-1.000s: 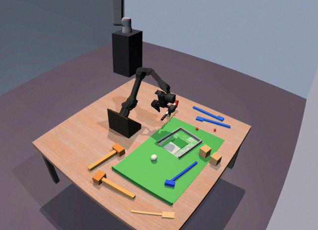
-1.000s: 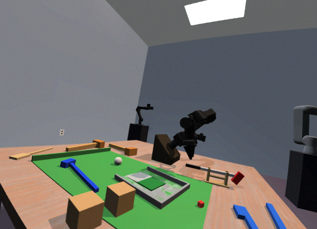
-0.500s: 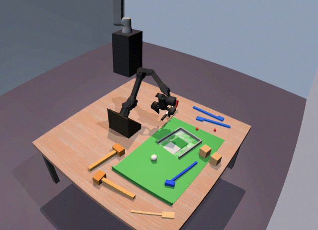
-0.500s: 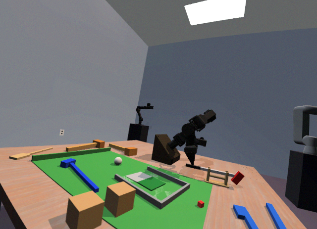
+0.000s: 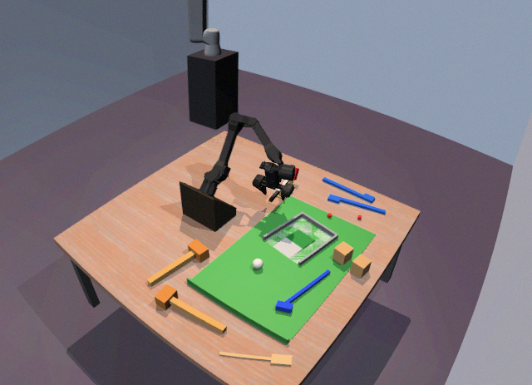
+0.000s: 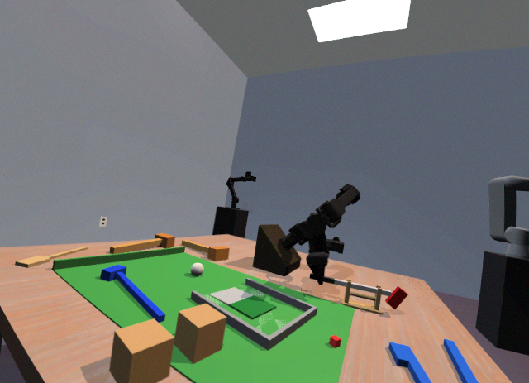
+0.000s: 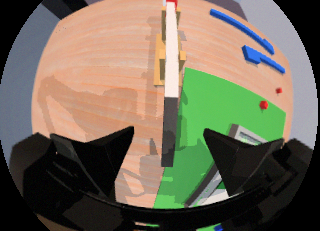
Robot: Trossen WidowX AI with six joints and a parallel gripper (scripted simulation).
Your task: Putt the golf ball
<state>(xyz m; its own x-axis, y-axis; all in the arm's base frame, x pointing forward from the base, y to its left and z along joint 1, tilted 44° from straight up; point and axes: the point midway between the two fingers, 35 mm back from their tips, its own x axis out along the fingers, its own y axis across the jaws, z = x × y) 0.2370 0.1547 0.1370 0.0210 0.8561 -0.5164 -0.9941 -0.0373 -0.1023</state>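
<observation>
My gripper tip is now 110 mm to the right of the red putter and 20 mm past it. Round my gripper tip: white golf ball 380 mm to the right, 160 mm ahead, 30 mm below; green mat 270 mm to the right, 240 mm ahead, 50 mm below; wooden stand 130 mm to the left, 20 mm below, 10 mm behind.
</observation>
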